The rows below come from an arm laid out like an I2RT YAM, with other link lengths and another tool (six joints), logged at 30 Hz.
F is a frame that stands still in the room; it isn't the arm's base.
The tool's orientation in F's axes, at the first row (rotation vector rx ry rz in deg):
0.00 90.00 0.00
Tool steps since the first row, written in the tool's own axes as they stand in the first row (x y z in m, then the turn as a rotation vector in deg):
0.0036 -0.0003 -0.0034 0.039 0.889 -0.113
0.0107 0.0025 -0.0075 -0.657 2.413 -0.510
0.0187 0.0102 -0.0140 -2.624 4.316 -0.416
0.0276 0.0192 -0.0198 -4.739 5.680 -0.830
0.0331 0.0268 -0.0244 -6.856 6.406 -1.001
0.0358 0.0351 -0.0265 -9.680 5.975 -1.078
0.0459 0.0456 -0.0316 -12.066 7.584 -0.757
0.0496 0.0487 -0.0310 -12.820 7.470 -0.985
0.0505 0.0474 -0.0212 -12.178 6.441 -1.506
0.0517 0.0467 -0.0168 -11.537 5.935 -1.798
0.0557 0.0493 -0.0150 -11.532 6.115 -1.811
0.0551 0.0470 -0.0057 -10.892 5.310 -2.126
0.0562 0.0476 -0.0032 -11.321 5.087 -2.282
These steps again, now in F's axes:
-0.0034 -0.0003 -0.0036 -0.113 0.889 -0.039
-0.0075 0.0025 -0.0107 -0.510 2.413 0.657
-0.0140 0.0102 -0.0187 -0.416 4.316 2.624
-0.0198 0.0192 -0.0276 -0.830 5.680 4.739
-0.0244 0.0268 -0.0331 -1.001 6.406 6.856
-0.0265 0.0351 -0.0358 -1.078 5.975 9.680
-0.0316 0.0456 -0.0459 -0.757 7.584 12.066
-0.0310 0.0487 -0.0496 -0.985 7.470 12.820
-0.0212 0.0474 -0.0505 -1.506 6.441 12.178
-0.0168 0.0467 -0.0517 -1.798 5.935 11.537
-0.0150 0.0493 -0.0557 -1.811 6.115 11.532
-0.0057 0.0470 -0.0551 -2.126 5.310 10.892
-0.0032 0.0476 -0.0562 -2.282 5.087 11.321

